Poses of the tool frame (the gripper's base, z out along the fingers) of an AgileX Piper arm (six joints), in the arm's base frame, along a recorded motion.
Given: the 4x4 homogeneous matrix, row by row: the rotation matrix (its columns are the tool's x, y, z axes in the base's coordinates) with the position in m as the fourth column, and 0 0 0 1 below. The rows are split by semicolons.
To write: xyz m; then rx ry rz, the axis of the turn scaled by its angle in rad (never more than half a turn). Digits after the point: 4 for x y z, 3 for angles.
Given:
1: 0.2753, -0.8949, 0.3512, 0.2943; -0.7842, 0.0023, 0.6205, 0.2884; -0.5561, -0.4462, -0.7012, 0.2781; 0, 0, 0, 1
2: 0.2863, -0.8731, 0.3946, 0.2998; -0.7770, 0.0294, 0.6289, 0.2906; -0.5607, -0.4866, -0.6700, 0.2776; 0, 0, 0, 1
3: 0.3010, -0.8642, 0.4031, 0.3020; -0.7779, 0.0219, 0.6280, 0.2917; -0.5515, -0.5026, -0.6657, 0.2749; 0, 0, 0, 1
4: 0.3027, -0.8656, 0.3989, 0.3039; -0.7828, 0.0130, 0.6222, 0.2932; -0.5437, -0.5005, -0.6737, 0.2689; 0, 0, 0, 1
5: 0.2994, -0.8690, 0.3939, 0.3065; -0.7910, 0.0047, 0.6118, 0.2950; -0.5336, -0.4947, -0.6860, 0.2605; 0, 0, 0, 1
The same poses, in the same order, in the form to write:
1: 0.2943, 0.2884, 0.2781, -1.794, 1.526, 0.186
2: 0.2998, 0.2906, 0.2776, -1.754, 1.502, 0.151
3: 0.3020, 0.2917, 0.2749, -1.760, 1.486, 0.134
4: 0.3039, 0.2932, 0.2689, -1.772, 1.488, 0.131
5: 0.3065, 0.2950, 0.2605, -1.786, 1.497, 0.126
